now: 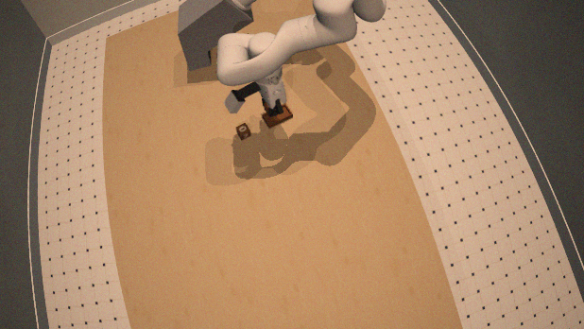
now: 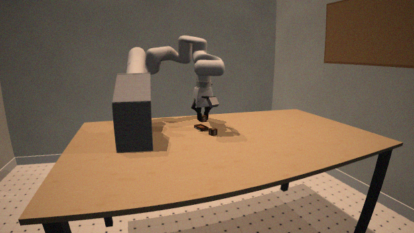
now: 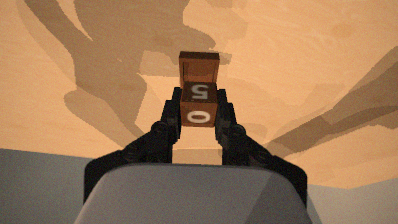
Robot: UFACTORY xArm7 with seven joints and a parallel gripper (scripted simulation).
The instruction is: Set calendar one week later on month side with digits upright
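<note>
Right now my hand is 7 cm above the brown tray and 2 cm to the right of it.
</note>
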